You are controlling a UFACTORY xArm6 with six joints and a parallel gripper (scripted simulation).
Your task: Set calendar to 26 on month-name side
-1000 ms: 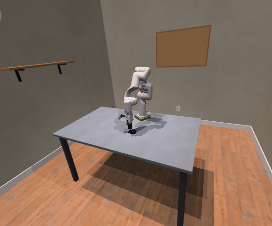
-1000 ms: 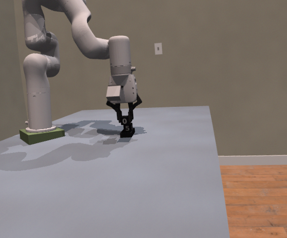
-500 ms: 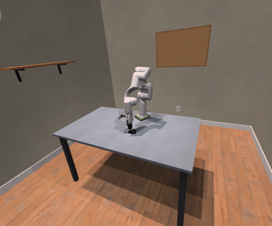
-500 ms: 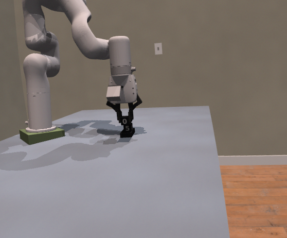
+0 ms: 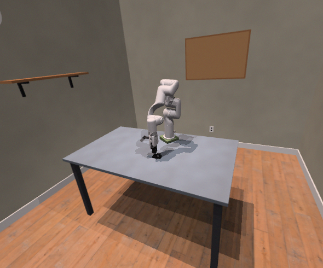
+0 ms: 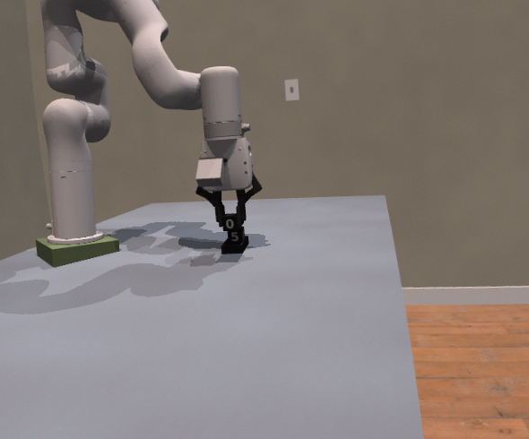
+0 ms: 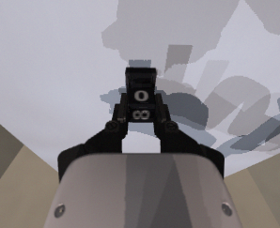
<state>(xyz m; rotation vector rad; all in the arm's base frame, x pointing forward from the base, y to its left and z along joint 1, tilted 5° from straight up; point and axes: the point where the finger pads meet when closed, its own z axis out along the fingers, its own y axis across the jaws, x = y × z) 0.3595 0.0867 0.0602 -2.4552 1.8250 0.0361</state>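
My hand is 10 mm above the black cube. Round my hand: black calendar tray (10 mm behind, 20 mm to the left, 60 mm below).
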